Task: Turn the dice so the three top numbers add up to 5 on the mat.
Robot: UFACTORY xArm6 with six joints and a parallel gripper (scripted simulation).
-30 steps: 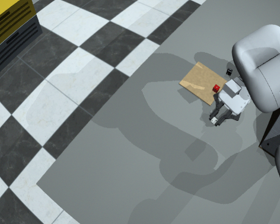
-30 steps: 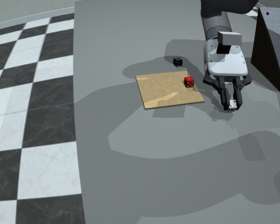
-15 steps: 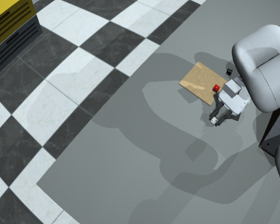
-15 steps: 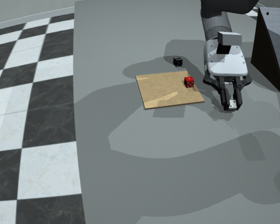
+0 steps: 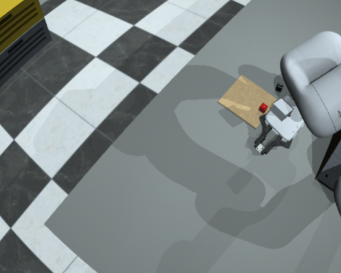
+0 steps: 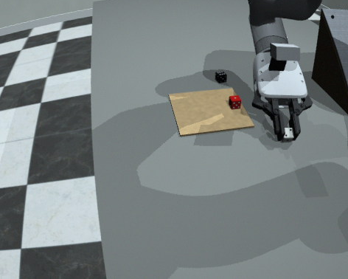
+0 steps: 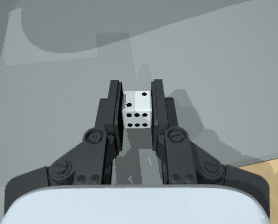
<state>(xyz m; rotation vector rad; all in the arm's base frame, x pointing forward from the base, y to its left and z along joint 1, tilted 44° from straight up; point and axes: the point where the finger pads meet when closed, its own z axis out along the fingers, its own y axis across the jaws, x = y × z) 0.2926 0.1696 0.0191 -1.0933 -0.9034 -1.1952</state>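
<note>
My hand is 10 mm to the right of the white die and 10 mm above it. Also, from my hand: red die 70 mm ahead, 110 mm to the right, 10 mm below; then tan mat 130 mm ahead, 110 mm to the right, 30 mm below; then black die 80 mm ahead, 220 mm to the right, 20 mm below.
</note>
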